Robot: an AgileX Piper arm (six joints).
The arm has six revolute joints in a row. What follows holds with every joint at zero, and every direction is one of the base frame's.
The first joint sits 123 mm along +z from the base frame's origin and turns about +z.
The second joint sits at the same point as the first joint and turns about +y.
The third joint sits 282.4 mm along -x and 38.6 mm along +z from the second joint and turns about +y.
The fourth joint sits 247.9 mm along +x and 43.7 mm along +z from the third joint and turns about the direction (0.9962, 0, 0.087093).
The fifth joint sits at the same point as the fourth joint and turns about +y.
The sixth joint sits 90.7 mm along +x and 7.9 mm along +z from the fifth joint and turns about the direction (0.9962, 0, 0.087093).
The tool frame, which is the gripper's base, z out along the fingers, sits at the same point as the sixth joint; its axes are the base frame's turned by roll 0, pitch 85 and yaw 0 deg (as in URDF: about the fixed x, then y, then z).
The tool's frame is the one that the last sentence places.
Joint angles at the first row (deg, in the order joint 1, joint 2, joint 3, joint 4, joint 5, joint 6):
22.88, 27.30, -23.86, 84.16, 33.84, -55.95
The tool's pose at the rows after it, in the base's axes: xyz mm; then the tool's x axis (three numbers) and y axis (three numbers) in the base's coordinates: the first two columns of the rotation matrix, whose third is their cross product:
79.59 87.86 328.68 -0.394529 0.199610 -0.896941 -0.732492 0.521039 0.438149
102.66 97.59 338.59 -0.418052 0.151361 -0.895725 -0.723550 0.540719 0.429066
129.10 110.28 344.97 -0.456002 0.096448 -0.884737 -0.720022 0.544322 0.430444
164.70 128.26 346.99 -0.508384 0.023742 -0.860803 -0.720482 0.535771 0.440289
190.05 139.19 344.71 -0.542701 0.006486 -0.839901 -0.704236 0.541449 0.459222
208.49 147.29 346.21 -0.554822 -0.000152 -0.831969 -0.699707 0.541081 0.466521
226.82 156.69 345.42 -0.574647 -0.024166 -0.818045 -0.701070 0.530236 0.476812
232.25 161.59 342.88 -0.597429 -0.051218 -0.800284 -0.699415 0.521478 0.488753
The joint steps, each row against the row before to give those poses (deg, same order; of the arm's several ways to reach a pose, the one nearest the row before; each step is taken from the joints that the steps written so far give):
0.01, 4.85, -4.71, -2.45, -0.16, -0.32
0.00, 7.19, -4.72, -2.18, 0.24, 0.00
-0.01, 7.94, -5.04, -1.80, 1.36, 0.00
0.00, 10.20, -6.50, -2.03, 2.54, 0.00
0.00, 6.41, -3.93, -0.10, 0.20, 0.00
0.00, 4.42, -3.60, 0.00, 0.24, 0.00
0.00, 4.73, -3.91, -0.87, 1.47, 0.62
0.27, 1.92, -1.57, -1.83, 1.42, 1.85

